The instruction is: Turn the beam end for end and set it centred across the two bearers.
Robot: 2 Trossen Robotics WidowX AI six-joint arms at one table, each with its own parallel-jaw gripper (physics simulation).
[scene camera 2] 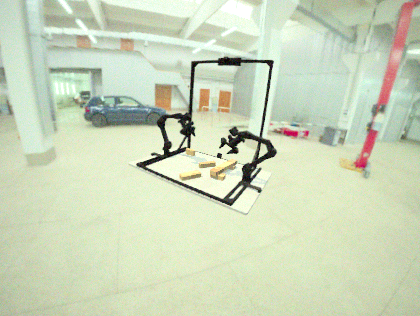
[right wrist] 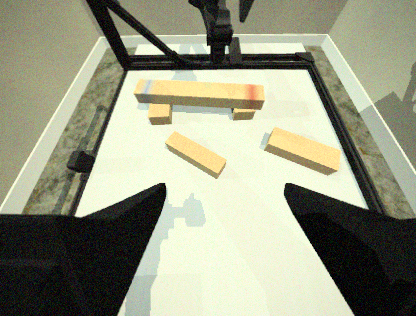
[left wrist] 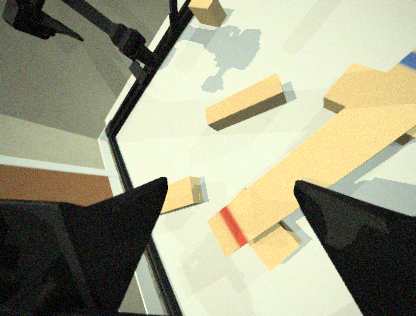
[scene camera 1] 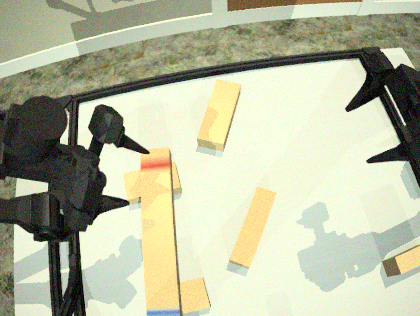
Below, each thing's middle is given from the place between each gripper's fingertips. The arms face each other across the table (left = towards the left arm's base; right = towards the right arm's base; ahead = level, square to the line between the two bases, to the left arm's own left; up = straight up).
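Long beam (scene camera 1: 160, 256): my left hand is 17 cm above it, 6 cm past it and 1 cm to the right of it. Counted from my right hand, the beam is 22 cm below, 35 cm to the left of and 4 cm behind that hand.
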